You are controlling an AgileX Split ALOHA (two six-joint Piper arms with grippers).
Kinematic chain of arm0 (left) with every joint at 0, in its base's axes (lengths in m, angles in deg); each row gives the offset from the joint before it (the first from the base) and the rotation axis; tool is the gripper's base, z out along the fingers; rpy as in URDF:
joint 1: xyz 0 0 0.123 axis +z
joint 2: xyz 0 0 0 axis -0.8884 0.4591 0
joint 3: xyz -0.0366 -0.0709 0.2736 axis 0.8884 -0.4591 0
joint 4: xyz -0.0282 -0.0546 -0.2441 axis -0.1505 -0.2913 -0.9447
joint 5: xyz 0 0 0 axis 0.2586 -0.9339 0.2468
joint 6: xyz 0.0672 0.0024 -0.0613 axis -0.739 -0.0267 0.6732
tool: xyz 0 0 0 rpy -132.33 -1.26 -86.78
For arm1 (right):
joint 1: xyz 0 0 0.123 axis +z
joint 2: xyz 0 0 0 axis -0.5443 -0.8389 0
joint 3: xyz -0.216 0.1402 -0.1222 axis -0.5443 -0.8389 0
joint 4: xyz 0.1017 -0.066 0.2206 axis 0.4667 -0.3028 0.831
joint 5: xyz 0 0 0 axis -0.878 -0.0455 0.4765
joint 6: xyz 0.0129 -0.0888 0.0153 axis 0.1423 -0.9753 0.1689
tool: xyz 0 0 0 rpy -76.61 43.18 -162.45
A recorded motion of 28 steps. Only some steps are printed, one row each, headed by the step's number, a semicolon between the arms.
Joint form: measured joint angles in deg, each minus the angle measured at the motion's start. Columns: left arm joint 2, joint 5, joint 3, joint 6, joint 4, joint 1; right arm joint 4, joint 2, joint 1, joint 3, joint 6, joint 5.
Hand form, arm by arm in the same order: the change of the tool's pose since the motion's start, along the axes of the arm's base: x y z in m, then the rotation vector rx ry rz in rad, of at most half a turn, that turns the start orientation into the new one. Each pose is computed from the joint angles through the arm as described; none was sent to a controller.
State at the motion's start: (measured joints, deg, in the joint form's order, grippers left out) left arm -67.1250 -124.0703 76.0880 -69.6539 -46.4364 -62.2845; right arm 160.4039 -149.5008 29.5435 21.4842 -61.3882 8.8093
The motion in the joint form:
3: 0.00 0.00 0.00 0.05 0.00 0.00; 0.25 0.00 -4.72 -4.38 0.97 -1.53
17: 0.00 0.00 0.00 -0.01 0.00 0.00; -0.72 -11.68 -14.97 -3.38 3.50 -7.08
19: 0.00 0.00 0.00 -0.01 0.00 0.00; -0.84 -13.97 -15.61 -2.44 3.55 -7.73
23: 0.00 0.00 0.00 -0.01 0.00 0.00; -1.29 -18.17 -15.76 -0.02 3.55 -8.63
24: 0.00 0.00 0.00 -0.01 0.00 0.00; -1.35 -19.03 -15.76 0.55 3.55 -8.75
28: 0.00 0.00 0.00 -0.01 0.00 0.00; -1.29 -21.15 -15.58 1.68 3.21 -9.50
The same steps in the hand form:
3: 0.0000 0.0000 0.0000 -0.0007 0.0000 0.0005; -0.0180 -0.0199 -0.0071 0.0402 0.0805 -0.0886
17: 0.0000 0.0000 0.0000 0.0001 0.0000 -0.0001; -0.0260 -0.0609 -0.0523 0.1858 0.2578 -0.2574
19: 0.0000 0.0000 0.0000 0.0001 0.0000 -0.0001; -0.0253 -0.0636 -0.0609 0.2024 0.2766 -0.2658
23: 0.0000 0.0000 0.0000 0.0001 0.0000 -0.0001; -0.0216 -0.0648 -0.0770 0.2223 0.3019 -0.2595
24: 0.0000 0.0000 0.0000 0.0001 0.0000 -0.0001; -0.0206 -0.0650 -0.0804 0.2251 0.3062 -0.2584
28: 0.0000 0.0000 0.0000 0.0001 0.0000 -0.0001; -0.0192 -0.0640 -0.0885 0.2380 0.3140 -0.2521

